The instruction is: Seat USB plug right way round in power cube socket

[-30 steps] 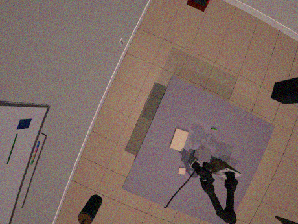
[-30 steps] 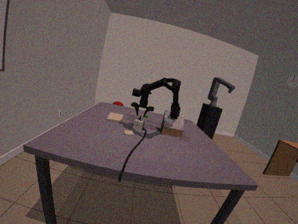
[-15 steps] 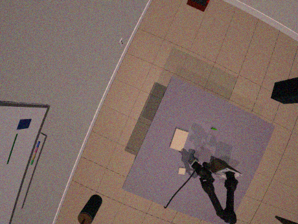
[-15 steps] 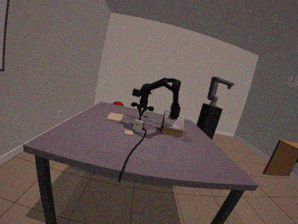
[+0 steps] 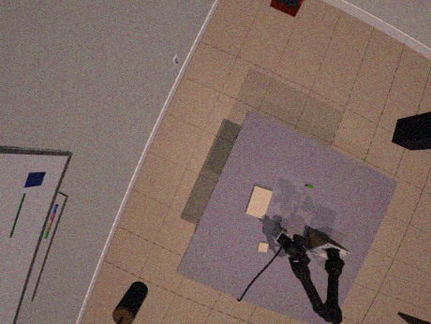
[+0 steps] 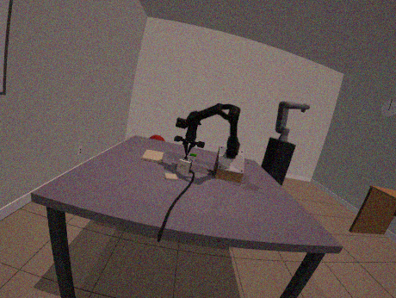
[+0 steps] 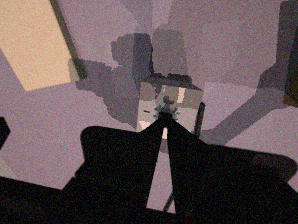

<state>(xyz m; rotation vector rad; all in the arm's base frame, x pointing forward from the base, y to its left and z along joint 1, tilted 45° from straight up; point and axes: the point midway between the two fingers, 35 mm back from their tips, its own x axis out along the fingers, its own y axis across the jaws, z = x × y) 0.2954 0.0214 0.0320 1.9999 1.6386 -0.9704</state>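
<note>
Right now the USB socket is 1 cm to the left of my gripper tip and 4 cm below it. Round my gripper tip: tan slab 22 cm ahead, 16 cm to the right, 10 cm below; tan tile 8 cm ahead, 14 cm to the left, 10 cm below; USB plug 2 cm below.
</note>
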